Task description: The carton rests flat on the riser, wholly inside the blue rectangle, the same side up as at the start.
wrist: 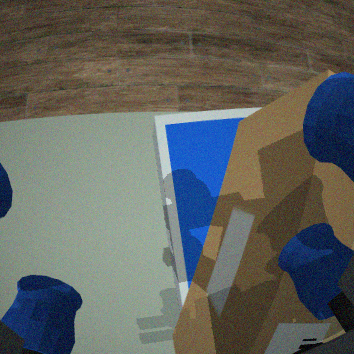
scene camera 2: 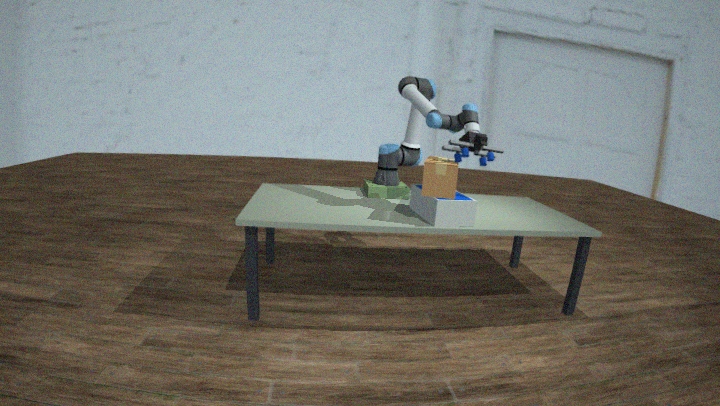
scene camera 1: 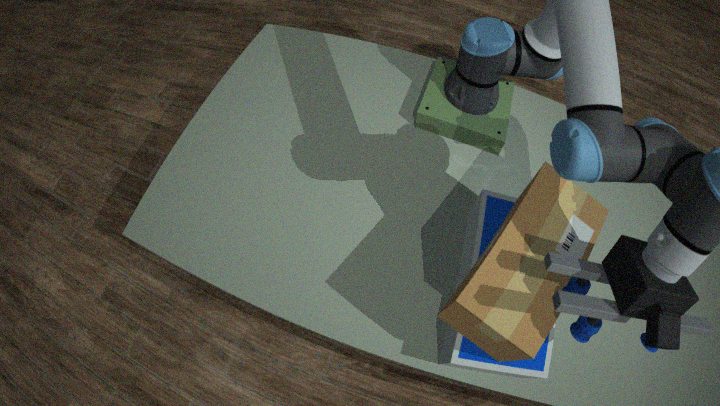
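Observation:
The brown carton sits on the white riser, turned at an angle to the blue rectangle. Blue shows on two opposite sides of it, and it covers part of the riser's rim in scene view 1 and the wrist view. Its label faces up. My suction gripper hangs tilted beside and above the carton's right edge. Its cups look clear of the carton and hold nothing that I can see. The carton's underside is hidden.
The green base block of the arm stands behind the riser. The table's front edge runs close to the riser's near end. The arm reaches over the table on the right in scene view 1.

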